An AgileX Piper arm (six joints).
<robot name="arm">
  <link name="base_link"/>
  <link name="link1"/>
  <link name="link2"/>
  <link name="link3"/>
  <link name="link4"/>
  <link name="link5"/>
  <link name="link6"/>
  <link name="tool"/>
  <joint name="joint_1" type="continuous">
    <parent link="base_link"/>
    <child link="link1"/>
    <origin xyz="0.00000 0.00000 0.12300"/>
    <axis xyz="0 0 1"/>
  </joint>
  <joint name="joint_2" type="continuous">
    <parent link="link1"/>
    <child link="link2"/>
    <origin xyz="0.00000 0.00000 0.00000" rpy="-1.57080 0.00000 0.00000"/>
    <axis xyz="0 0 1"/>
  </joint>
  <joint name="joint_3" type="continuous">
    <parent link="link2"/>
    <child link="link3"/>
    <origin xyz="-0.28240 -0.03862 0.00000"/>
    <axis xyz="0 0 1"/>
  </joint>
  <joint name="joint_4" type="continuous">
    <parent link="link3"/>
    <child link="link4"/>
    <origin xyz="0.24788 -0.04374 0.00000" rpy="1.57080 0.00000 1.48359"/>
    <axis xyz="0 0 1"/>
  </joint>
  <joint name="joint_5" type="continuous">
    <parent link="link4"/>
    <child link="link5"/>
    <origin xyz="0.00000 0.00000 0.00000" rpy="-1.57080 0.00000 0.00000"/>
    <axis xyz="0 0 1"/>
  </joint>
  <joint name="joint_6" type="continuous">
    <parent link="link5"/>
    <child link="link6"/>
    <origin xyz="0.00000 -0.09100 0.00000" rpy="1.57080 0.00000 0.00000"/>
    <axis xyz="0 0 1"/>
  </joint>
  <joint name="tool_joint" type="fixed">
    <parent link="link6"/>
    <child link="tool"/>
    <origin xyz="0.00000 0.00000 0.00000"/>
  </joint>
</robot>
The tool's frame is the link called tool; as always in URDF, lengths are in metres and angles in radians. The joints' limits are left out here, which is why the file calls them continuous.
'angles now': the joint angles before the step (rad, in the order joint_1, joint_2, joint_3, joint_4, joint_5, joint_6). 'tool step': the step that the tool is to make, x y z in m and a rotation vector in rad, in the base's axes. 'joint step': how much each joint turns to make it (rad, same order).
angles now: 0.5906, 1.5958, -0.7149, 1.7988, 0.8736, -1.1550
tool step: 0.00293, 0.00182, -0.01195, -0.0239, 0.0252, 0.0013
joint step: 0.0000, 0.0409, 0.0000, 0.0011, -0.0017, -0.0094
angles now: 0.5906, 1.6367, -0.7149, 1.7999, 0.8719, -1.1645
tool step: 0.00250, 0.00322, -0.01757, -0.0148, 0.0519, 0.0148
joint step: 0.0000, 0.0659, 0.0000, 0.0068, 0.0250, -0.0117
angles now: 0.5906, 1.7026, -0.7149, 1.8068, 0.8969, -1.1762
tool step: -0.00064, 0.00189, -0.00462, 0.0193, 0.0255, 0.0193
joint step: 0.0000, 0.0250, 0.0000, 0.0076, 0.0382, -0.0072
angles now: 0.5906, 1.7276, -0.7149, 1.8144, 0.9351, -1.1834
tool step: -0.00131, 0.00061, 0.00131, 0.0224, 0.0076, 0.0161
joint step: -0.0009, 0.0025, 0.0000, 0.0012, 0.0297, -0.0018
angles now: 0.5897, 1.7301, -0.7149, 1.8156, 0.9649, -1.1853
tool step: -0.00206, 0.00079, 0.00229, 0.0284, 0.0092, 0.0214
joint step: 0.0000, 0.0007, 0.0000, 0.0000, 0.0369, 0.0001
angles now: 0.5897, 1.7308, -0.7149, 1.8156, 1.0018, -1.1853
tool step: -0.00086, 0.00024, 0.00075, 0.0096, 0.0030, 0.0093
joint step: 0.0000, 0.0004, 0.0000, -0.0017, 0.0137, 0.0001
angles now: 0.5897, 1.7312, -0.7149, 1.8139, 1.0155, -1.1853
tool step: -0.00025, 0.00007, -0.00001, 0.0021, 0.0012, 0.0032
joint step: 0.0000, 0.0008, 0.0000, -0.0011, 0.0040, 0.0000
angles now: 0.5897, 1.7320, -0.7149, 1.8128, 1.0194, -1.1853
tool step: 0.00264, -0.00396, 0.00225, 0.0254, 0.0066, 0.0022
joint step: -0.0219, 0.0000, 0.0000, -0.0045, 0.0354, 0.0000
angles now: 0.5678, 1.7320, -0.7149, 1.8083, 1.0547, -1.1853
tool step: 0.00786, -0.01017, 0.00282, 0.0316, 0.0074, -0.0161
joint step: -0.0512, 0.0000, 0.0000, -0.0101, 0.0468, 0.0010
